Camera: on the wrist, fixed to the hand. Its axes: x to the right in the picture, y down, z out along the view.
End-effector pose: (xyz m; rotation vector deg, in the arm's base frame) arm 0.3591 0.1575 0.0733 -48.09 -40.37 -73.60
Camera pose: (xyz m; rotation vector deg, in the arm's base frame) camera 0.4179 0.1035 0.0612 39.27 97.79 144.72
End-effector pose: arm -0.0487 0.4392 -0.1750 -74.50 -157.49 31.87
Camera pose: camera -0.0152 0.5078 -0.1486 -58.07 161.09 -18.90
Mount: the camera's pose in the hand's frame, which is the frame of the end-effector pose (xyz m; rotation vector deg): 0.0275 0.0556 -0.0517 -11.51 -24.18 -86.13
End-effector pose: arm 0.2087 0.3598 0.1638 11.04 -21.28 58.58
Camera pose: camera 0.1847 0.4270 0.1260 23.58 -31.75 -31.53
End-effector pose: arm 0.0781 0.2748 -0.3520 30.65 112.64 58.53
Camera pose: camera 0.0195 0.3017 -0.3034 -42.75 73.09 4.41
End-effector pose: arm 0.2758 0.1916 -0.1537 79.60 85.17 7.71
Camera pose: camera 0.2817 0.2587 -0.1091 -6.30 97.36 -49.41
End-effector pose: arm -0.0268 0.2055 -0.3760 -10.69 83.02 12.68
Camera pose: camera -0.0880 0.2468 -0.4088 -70.54 32.97 -44.92
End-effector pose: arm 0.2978 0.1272 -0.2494 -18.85 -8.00 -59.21
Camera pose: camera 0.3575 0.1135 -0.3020 -36.94 -42.32 -140.99
